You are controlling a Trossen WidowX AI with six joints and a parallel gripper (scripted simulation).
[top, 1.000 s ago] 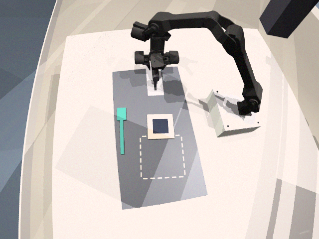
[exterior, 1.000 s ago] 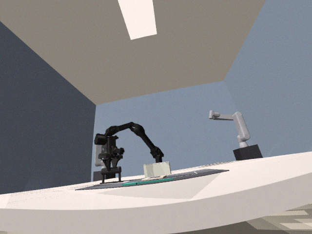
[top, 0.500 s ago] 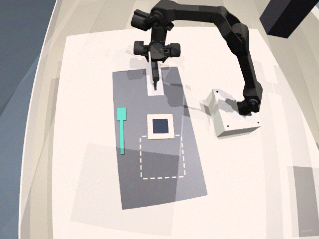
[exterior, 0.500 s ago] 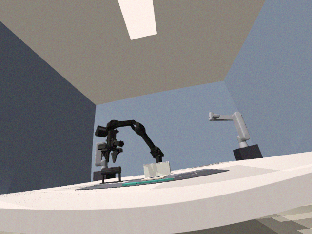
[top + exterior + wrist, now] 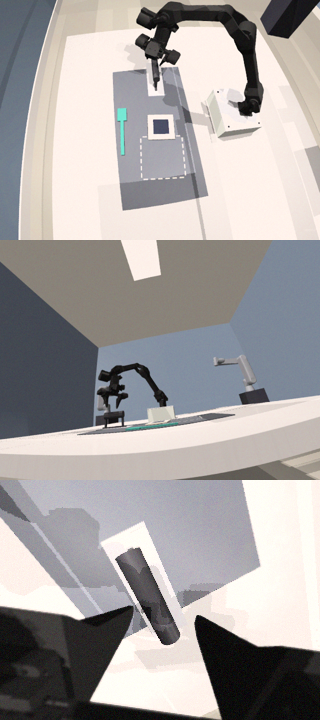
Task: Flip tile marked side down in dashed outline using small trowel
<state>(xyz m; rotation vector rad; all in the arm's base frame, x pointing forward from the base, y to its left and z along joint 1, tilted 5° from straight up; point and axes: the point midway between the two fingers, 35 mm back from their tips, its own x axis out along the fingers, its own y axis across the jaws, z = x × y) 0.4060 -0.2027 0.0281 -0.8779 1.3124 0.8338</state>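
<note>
Now: gripper tip 1 cm past the dark-handled float, 3 cm to the right of it and 7 cm above it. Round my gripper tip: teal trowel: 13 cm ahead, 26 cm to the left, 11 cm below; then tile: 4 cm behind, 27 cm to the left, 11 cm below.
</note>
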